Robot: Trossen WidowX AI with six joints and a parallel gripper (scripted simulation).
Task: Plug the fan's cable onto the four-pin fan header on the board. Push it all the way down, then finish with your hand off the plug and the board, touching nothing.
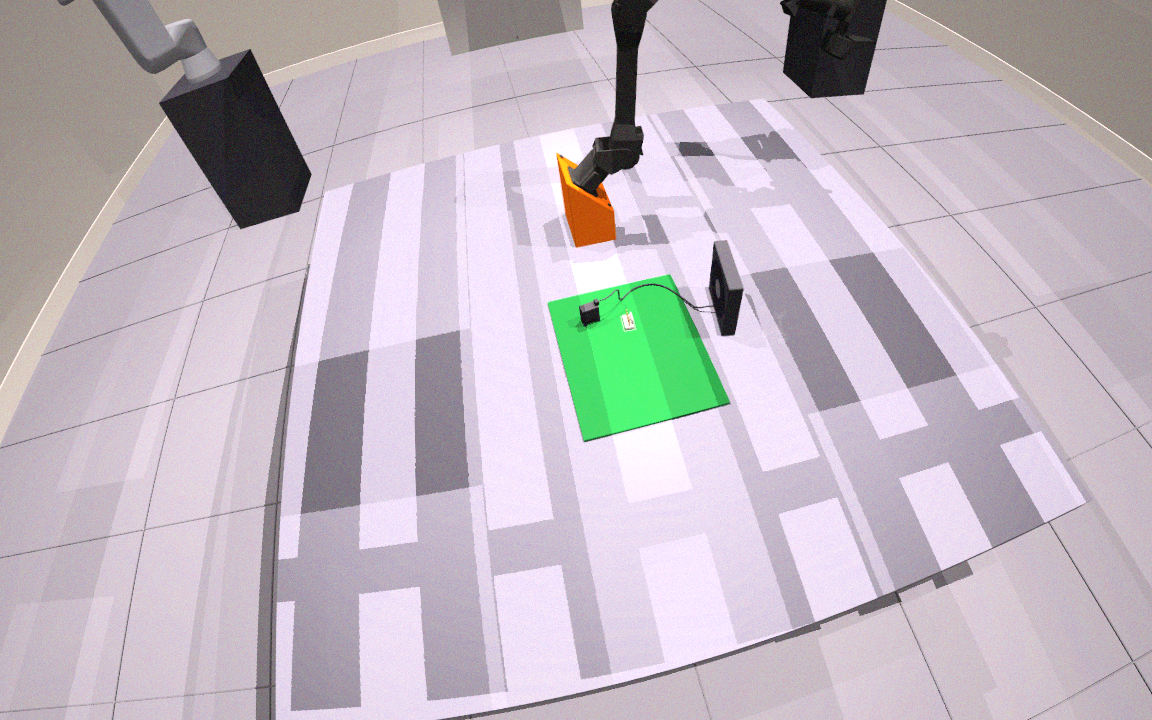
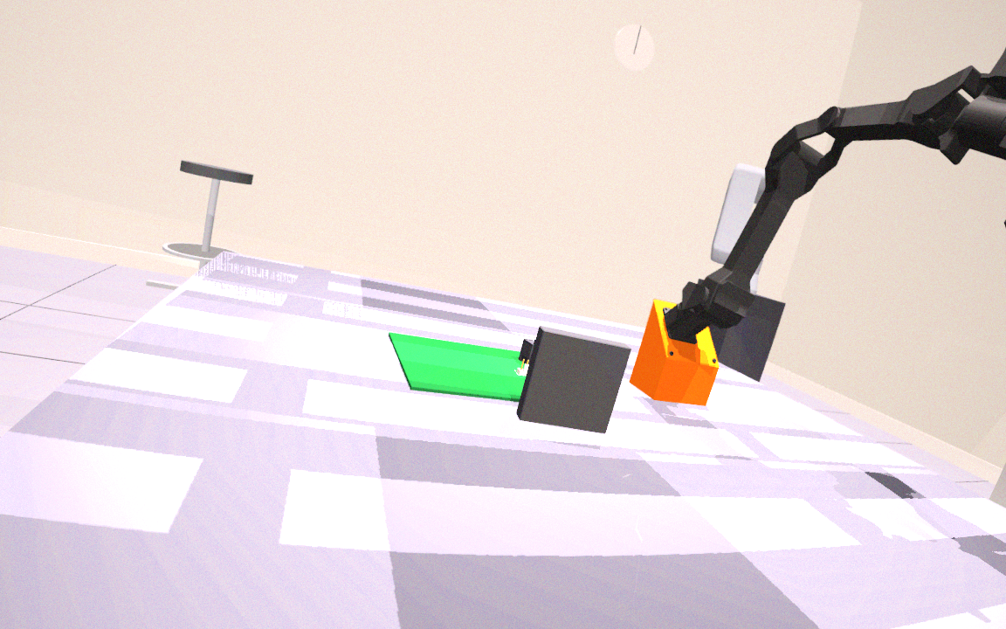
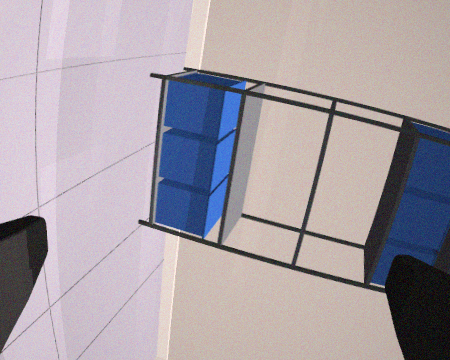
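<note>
Right now my gripper tip is 650 mm to the left of the black plug, 390 mm above it and 240 mm short of it. Round my gripper tip: dark fan: 420 mm to the right, 360 mm below, 280 mm ahead; fan header: 590 mm to the right, 420 mm below, 270 mm ahead; green board: 590 mm to the right, 430 mm below, 320 mm ahead.
</note>
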